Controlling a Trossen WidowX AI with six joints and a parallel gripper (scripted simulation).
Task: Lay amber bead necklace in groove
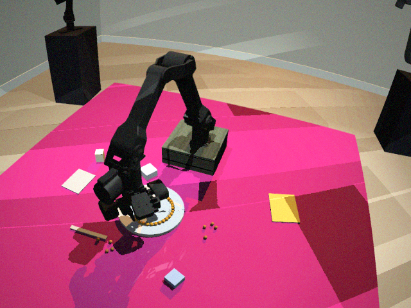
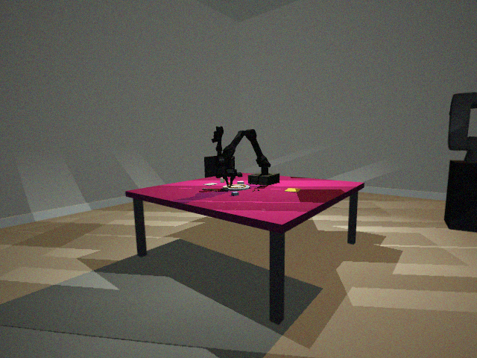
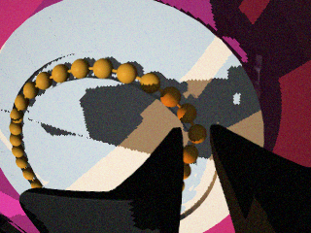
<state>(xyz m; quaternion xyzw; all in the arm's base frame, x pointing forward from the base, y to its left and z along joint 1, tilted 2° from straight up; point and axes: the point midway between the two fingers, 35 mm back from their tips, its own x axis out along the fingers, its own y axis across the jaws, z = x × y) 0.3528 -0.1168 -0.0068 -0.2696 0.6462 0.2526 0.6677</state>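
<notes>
My gripper tip is now 6 cm past the round bead board, 2 cm to the right of it and 1 cm above it. Round my gripper tip: white block: 21 cm behind, 3 cm to the right; blue block: 16 cm ahead, 15 cm to the left, 1 cm below; white strip: 8 cm ahead, 13 cm to the right, 1 cm below.
</notes>
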